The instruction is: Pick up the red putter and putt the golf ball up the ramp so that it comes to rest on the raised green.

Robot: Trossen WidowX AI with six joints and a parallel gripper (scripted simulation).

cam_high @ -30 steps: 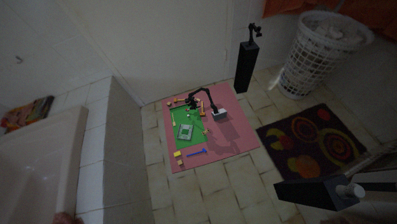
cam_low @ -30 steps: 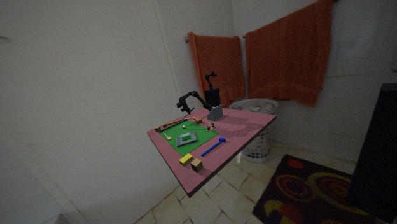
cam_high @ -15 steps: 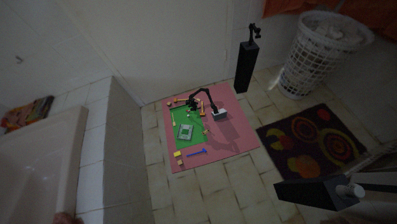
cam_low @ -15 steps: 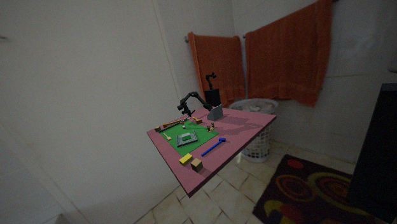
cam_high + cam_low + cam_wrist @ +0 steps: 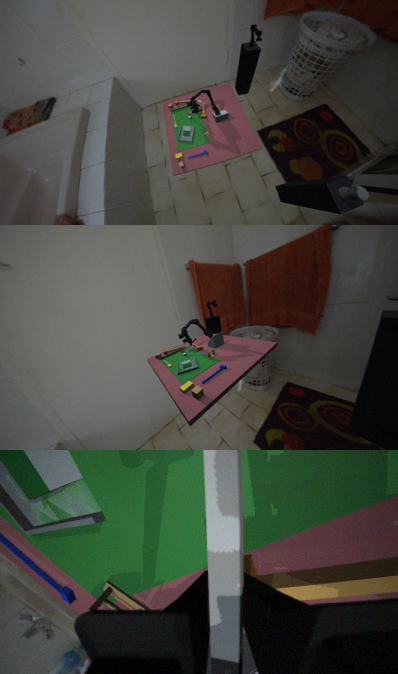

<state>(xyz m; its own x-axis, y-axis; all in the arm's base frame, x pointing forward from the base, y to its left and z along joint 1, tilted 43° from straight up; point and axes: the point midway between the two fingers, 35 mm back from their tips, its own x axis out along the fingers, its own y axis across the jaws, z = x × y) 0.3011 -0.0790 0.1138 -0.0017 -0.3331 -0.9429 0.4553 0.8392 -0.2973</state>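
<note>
The white golf ball lies 140 mm ahead of my gripper tip and 80 mm below it. From my gripper tip the other things lie so: yellow block (380 mm ahead, 580 mm to the left, 90 mm below); red putter (40 mm ahead, 20 mm to the right).
</note>
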